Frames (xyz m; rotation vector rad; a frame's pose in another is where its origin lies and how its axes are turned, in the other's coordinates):
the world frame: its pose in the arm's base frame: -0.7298 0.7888 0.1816 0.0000 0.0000 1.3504
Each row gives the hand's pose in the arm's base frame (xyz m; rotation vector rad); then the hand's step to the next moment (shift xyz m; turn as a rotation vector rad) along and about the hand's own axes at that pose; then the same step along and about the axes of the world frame.
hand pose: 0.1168 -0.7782 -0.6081 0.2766 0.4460 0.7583
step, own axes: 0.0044 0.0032 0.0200 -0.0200 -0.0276 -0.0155
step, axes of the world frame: 0.0060 -0.0095 0.0174 -0.0323 -0.0034 -0.0187
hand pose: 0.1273 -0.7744 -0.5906 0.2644 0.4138 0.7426
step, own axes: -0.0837 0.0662 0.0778 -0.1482 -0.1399 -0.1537
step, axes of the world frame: -0.0310 0.0542 0.1164 -0.2033 0.0407 -0.1488
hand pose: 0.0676 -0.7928 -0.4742 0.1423 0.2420 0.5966
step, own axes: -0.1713 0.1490 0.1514 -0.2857 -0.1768 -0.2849
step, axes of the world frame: -0.0243 0.1759 0.2072 -0.3287 0.1408 -0.2572
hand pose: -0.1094 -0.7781 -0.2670 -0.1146 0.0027 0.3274
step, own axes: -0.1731 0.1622 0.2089 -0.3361 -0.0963 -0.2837
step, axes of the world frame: 0.0697 0.2404 0.1931 -0.2866 0.2256 -0.2639
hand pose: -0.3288 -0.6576 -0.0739 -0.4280 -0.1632 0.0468
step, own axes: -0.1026 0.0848 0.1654 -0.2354 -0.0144 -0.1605
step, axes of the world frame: 0.1050 0.1565 0.0979 -0.1400 0.1788 -0.1727
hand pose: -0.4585 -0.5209 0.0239 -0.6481 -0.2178 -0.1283
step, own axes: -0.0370 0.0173 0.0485 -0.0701 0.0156 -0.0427
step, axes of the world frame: 0.0352 0.0493 0.0186 -0.0227 0.0545 -0.0591
